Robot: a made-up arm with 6 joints.
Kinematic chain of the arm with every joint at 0, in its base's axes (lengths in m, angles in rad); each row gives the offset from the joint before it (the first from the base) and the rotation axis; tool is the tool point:
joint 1: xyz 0 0 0.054 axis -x
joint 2: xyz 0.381 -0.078 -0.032 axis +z
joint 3: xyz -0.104 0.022 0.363 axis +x
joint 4: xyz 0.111 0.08 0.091 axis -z
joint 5: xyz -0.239 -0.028 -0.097 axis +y
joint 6: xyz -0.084 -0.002 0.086 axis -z
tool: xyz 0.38 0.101 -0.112
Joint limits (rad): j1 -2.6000..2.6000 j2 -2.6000..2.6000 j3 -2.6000..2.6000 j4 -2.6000..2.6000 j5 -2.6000..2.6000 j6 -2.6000..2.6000
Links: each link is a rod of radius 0.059 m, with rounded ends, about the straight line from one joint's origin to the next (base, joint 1, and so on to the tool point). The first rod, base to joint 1, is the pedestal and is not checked.
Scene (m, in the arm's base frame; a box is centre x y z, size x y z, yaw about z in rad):
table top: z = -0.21
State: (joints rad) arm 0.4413 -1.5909 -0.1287 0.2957 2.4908 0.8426
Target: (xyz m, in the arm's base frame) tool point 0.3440 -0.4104 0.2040
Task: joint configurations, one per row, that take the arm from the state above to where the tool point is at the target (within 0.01 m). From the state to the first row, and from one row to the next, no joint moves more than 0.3 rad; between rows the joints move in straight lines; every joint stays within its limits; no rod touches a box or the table.
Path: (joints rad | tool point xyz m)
1: 0.3737 -1.3918 -0.0230 0.0273 2.4397 0.9357 | 0.1425 0.3654 0.1312
2: 0.3060 -1.1928 0.0827 -0.2411 2.3886 1.0287 | 0.0086 0.1584 0.1958
3: 0.2384 -0.9937 0.1884 -0.5095 2.3375 1.1218 | 0.0071 -0.0897 0.2281
4: 0.1707 -0.7947 0.2941 -0.7779 2.2864 1.2148 | 0.1332 -0.2997 0.2246
5: 0.1031 -0.5956 0.3997 -1.0464 2.2353 1.3079 | 0.3440 -0.4104 0.2040

